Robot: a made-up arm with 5 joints. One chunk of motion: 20 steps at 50 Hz.
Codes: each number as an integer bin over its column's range. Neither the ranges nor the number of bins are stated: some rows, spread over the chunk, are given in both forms.
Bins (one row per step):
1: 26 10 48 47 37
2: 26 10 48 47 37
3: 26 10 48 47 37
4: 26 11 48 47 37
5: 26 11 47 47 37
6: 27 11 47 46 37
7: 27 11 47 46 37
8: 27 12 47 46 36
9: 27 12 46 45 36
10: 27 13 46 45 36
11: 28 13 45 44 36
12: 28 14 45 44 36
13: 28 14 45 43 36
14: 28 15 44 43 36
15: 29 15 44 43 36
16: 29 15 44 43 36
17: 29 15 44 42 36
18: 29 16 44 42 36
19: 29 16 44 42 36
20: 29 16 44 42 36
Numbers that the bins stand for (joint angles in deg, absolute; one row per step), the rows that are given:
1: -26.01 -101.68 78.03 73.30 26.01
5: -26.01 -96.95 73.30 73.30 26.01
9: -21.28 -92.22 68.57 63.84 21.28
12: -16.55 -82.76 63.84 59.12 21.28
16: -11.82 -78.03 59.12 54.39 21.28
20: -11.82 -73.30 59.12 49.66 21.28
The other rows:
2: -26.01 -101.68 78.03 73.30 26.01
3: -26.01 -101.68 78.03 73.30 26.01
4: -26.01 -96.95 78.03 73.30 26.01
6: -21.28 -96.95 73.30 68.57 26.01
7: -21.28 -96.95 73.30 68.57 26.01
8: -21.28 -92.22 73.30 68.57 21.28
10: -21.28 -87.49 68.57 63.84 21.28
11: -16.55 -87.49 63.84 59.12 21.28
13: -16.55 -82.76 63.84 54.39 21.28
14: -16.55 -78.03 59.12 54.39 21.28
15: -11.82 -78.03 59.12 54.39 21.28
17: -11.82 -78.03 59.12 49.66 21.28
18: -11.82 -73.30 59.12 49.66 21.28
19: -11.82 -73.30 59.12 49.66 21.28

